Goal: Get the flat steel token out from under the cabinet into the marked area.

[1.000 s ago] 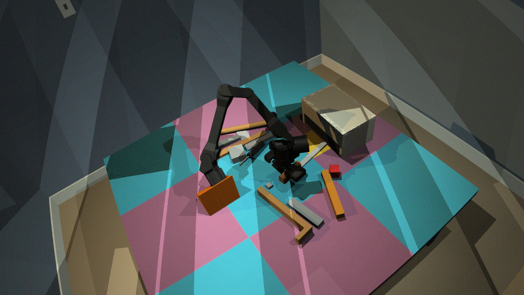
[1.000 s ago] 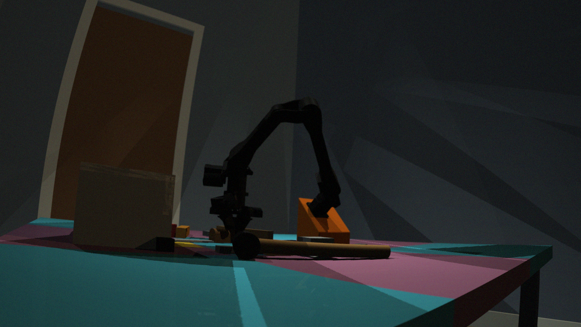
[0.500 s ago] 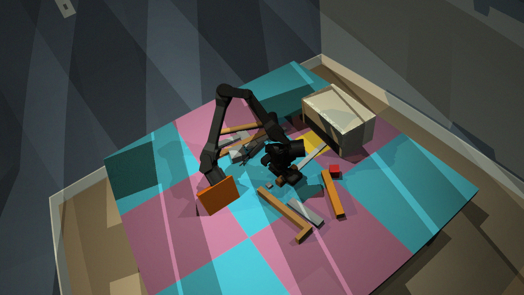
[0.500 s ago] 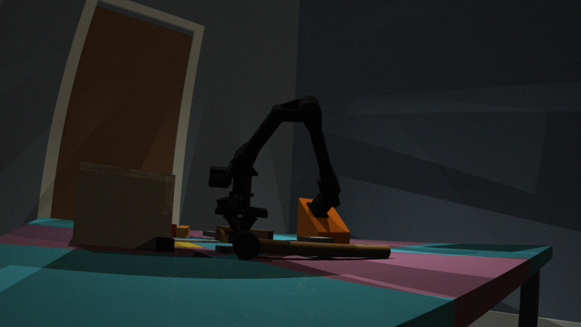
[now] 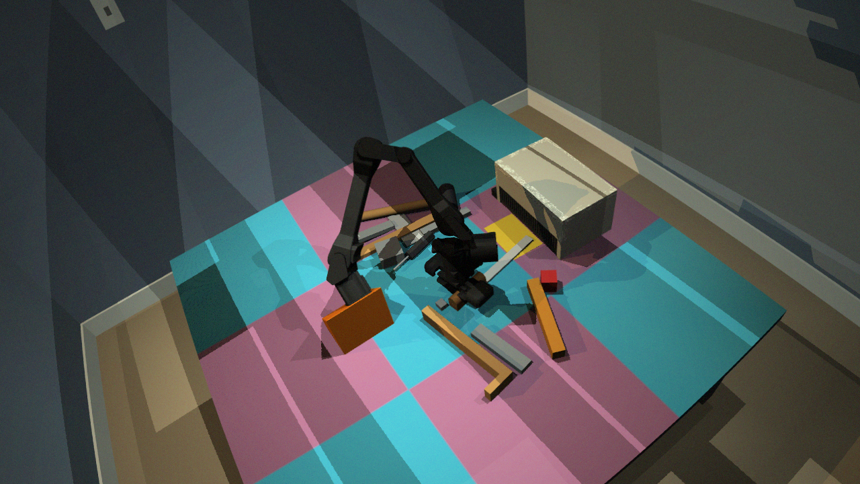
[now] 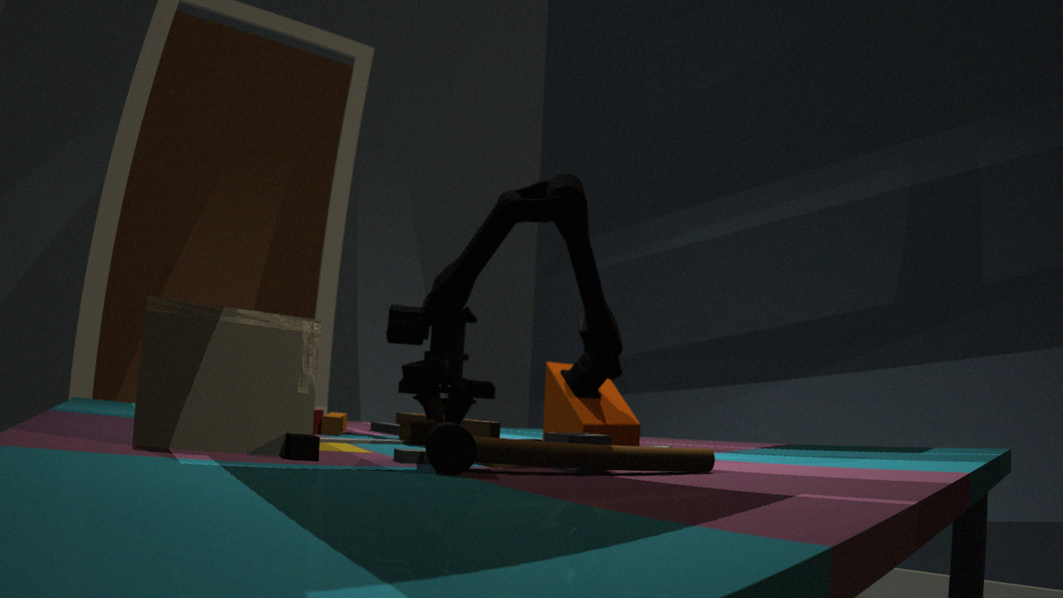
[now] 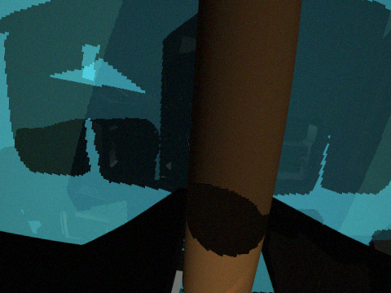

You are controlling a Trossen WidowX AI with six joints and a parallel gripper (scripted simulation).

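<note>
The small grey cube is 50 mm behind my gripper tip and 20 mm to the left of it. Round my gripper tip: orange bar (120 mm ahead, 190 mm to the right, 10 mm above); then grey bar (20 mm behind, 180 mm to the right); then screwdriver (20 mm behind, 220 mm to the left, 10 mm above).
</note>
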